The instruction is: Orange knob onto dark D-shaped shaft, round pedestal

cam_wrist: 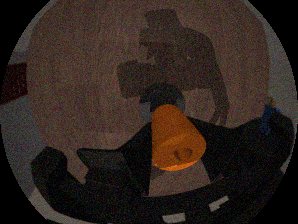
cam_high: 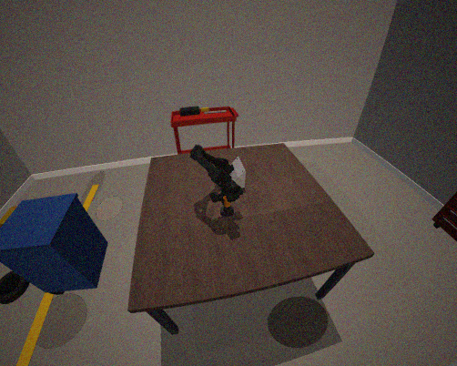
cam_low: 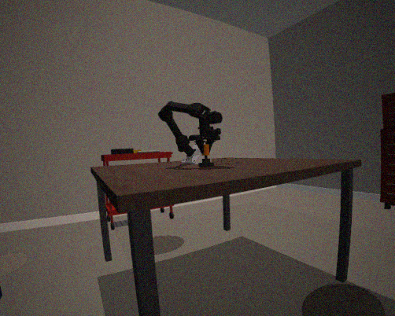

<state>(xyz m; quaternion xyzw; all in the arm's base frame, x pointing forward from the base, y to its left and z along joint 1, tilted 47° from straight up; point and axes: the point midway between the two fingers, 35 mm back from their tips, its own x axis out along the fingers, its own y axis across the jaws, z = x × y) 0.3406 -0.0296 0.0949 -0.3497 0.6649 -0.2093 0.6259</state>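
The orange knob lies 2 cm above my gripper tip. Round my gripper tip: round dark pedestal: 4 cm below.
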